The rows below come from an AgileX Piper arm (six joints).
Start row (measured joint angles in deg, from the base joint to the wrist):
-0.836 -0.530 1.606 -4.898 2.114 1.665
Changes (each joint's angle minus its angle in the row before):
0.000 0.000 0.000 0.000 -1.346 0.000
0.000 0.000 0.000 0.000 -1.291 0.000
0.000 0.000 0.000 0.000 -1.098 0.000
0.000 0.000 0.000 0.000 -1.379 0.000
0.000 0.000 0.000 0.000 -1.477 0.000
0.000 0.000 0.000 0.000 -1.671 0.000
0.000 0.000 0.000 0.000 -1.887 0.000
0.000 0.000 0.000 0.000 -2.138 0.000
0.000 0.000 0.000 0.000 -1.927 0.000
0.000 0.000 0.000 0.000 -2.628 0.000
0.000 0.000 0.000 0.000 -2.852 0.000
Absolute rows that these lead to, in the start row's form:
-0.836 -0.530 1.606 -4.898 0.768 1.665
-0.836 -0.530 1.606 -4.898 -0.523 1.665
-0.836 -0.530 1.606 -4.898 -1.621 1.665
-0.836 -0.530 1.606 -4.898 -3.000 1.665
-0.836 -0.530 1.606 -4.898 -4.477 1.665
-0.836 -0.530 1.606 -4.898 -6.148 1.665
-0.836 -0.530 1.606 -4.898 -8.035 1.665
-0.836 -0.530 1.606 -4.898 -10.173 1.665
-0.836 -0.530 1.606 -4.898 -12.100 1.665
-0.836 -0.530 1.606 -4.898 -14.728 1.665
-0.836 -0.530 1.606 -4.898 -17.580 1.665

